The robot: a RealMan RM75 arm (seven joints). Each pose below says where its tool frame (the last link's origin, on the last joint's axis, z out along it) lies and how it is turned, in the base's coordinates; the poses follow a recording.
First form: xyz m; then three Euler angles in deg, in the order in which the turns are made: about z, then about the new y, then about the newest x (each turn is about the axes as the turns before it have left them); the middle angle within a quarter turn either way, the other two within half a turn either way.
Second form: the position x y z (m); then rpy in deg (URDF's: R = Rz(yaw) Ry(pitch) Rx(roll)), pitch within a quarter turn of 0, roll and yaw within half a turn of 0. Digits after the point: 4 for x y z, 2 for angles.
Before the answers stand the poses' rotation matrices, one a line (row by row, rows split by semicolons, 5 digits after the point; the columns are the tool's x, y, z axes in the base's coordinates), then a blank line. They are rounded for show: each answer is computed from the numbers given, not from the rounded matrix.
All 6 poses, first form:
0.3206 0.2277 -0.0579 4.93 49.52 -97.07
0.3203 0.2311 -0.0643 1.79 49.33 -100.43
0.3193 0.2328 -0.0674 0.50 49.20 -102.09
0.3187 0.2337 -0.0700 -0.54 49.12 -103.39
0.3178 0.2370 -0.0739 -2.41 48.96 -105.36
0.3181 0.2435 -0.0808 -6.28 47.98 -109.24
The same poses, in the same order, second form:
0.64678 -0.74148 -0.17856; 0.05579 -0.18750 0.98068; -0.76063 -0.64425 -0.07990
0.65138 -0.73992 -0.16796; 0.02036 -0.20425 0.97871; -0.75848 -0.64093 -0.11798
0.65340 -0.73835 -0.16708; 0.00570 -0.21590 0.97640; -0.75700 -0.63893 -0.13686
0.65445 -0.73768 -0.16592; -0.00617 -0.22464 0.97442; -0.75608 -0.63669 -0.15156
0.65601 -0.73780 -0.15906; -0.02761 -0.23407 0.97183; -0.75425 -0.63313 -0.17392
0.66537 -0.73325 -0.14006; -0.07322 -0.25082 0.96526; -0.74291 -0.63200 -0.22058

0.3206 0.2277 -0.0579 -97.07 49.52 4.93
0.3203 0.2311 -0.0643 -100.43 49.33 1.79
0.3193 0.2328 -0.0674 -102.09 49.20 0.50
0.3187 0.2337 -0.0700 -103.39 49.12 -0.54
0.3178 0.2370 -0.0739 -105.36 48.96 -2.41
0.3181 0.2435 -0.0808 -109.24 47.98 -6.28

